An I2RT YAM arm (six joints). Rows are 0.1 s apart.
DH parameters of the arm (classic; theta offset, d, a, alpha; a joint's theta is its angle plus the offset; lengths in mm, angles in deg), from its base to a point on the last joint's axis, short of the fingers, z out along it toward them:
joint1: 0 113.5 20 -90
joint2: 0 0 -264 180
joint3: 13.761 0 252.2 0
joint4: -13.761 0 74 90
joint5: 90 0 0 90
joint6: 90 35.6 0 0
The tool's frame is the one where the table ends.
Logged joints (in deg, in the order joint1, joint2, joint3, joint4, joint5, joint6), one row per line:
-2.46, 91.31, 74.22, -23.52, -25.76, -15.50
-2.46, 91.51, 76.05, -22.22, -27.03, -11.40
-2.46, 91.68, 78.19, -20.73, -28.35, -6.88
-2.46, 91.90, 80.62, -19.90, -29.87, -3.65
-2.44, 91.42, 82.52, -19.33, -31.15, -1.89
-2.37, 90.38, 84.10, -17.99, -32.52, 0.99
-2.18, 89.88, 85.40, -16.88, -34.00, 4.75
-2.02, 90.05, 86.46, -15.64, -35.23, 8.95
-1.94, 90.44, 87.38, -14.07, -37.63, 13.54
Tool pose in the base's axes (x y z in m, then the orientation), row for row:
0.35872, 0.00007, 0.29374, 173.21, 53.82, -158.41
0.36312, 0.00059, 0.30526, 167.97, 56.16, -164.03
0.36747, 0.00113, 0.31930, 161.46, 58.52, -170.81
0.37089, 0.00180, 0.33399, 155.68, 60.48, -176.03
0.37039, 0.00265, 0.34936, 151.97, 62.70, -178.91
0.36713, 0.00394, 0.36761, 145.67, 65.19, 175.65
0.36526, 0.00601, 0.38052, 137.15, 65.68, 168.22
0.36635, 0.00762, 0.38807, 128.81, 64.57, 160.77
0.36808, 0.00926, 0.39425, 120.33, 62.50, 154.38
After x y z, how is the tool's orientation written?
As angles about the fixed x, y, z axes (roll, pitch, yaw), in degrees.
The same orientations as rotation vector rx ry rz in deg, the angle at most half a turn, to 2 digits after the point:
-27.55, 124.06, 19.48
-24.18, 122.09, 22.18
-20.71, 119.64, 25.10
-18.86, 117.17, 27.74
-18.53, 114.50, 29.29
-17.60, 111.15, 31.40
-15.95, 109.02, 34.62
-13.66, 107.82, 38.15
-11.92, 106.60, 43.02

